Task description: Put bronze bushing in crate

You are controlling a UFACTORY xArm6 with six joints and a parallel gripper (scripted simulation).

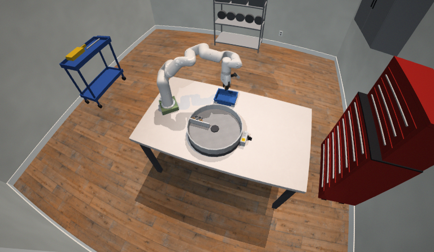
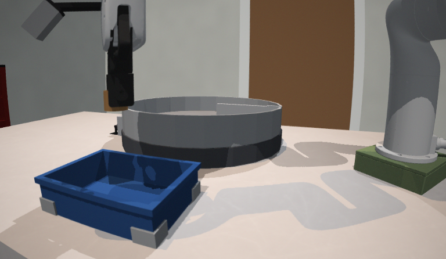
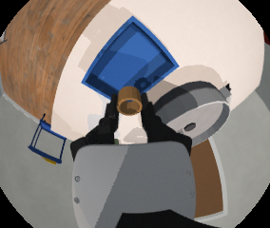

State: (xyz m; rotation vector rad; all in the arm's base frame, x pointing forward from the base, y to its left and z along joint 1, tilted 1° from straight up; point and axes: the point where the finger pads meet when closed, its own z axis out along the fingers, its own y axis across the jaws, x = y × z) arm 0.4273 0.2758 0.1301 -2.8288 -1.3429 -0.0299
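The blue crate is 140 mm below my hand and 10 mm to the left of it. The rest, counted from my hand: turning table disc (360 mm to the right, 110 mm below, 60 mm ahead).
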